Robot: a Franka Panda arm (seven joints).
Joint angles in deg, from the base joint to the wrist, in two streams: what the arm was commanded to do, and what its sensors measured. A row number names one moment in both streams.
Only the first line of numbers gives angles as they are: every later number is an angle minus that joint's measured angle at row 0.
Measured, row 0: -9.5 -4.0 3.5 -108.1 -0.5 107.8 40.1
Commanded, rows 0 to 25: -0.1 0.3 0.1 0.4 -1.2 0.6 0.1; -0.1 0.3 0.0 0.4 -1.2 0.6 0.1; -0.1 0.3 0.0 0.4 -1.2 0.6 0.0; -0.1 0.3 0.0 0.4 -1.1 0.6 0.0; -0.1 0.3 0.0 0.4 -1.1 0.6 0.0; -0.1 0.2 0.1 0.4 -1.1 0.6 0.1; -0.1 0.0 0.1 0.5 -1.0 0.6 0.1; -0.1 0.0 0.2 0.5 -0.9 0.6 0.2; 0.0 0.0 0.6 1.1 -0.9 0.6 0.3; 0.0 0.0 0.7 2.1 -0.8 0.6 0.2; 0.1 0.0 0.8 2.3 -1.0 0.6 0.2; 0.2 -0.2 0.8 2.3 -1.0 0.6 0.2; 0.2 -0.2 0.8 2.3 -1.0 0.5 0.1; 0.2 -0.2 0.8 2.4 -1.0 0.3 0.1; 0.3 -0.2 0.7 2.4 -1.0 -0.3 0.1; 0.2 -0.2 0.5 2.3 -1.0 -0.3 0.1; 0.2 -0.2 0.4 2.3 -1.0 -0.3 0.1; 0.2 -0.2 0.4 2.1 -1.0 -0.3 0.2; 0.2 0.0 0.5 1.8 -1.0 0.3 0.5; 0.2 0.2 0.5 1.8 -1.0 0.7 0.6; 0.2 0.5 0.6 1.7 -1.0 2.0 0.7; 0.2 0.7 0.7 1.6 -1.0 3.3 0.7; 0.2 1.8 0.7 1.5 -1.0 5.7 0.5; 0.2 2.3 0.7 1.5 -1.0 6.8 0.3; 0.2 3.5 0.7 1.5 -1.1 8.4 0.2; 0.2 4.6 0.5 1.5 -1.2 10.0 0.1
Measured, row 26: 0.3 1.5 0.4 1.5 0.0 5.4 0.0
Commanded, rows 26 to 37: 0.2 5.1 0.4 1.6 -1.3 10.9 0.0; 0.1 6.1 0.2 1.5 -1.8 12.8 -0.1; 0.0 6.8 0.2 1.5 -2.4 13.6 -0.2; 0.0 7.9 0.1 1.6 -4.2 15.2 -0.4; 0.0 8.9 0.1 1.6 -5.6 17.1 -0.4; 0.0 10.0 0.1 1.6 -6.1 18.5 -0.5; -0.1 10.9 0.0 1.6 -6.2 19.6 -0.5; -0.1 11.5 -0.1 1.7 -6.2 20.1 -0.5; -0.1 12.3 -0.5 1.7 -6.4 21.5 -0.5; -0.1 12.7 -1.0 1.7 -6.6 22.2 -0.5; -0.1 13.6 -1.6 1.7 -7.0 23.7 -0.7; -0.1 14.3 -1.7 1.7 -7.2 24.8 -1.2
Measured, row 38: 0.1 12.3 -0.7 1.2 -5.6 21.4 -0.1
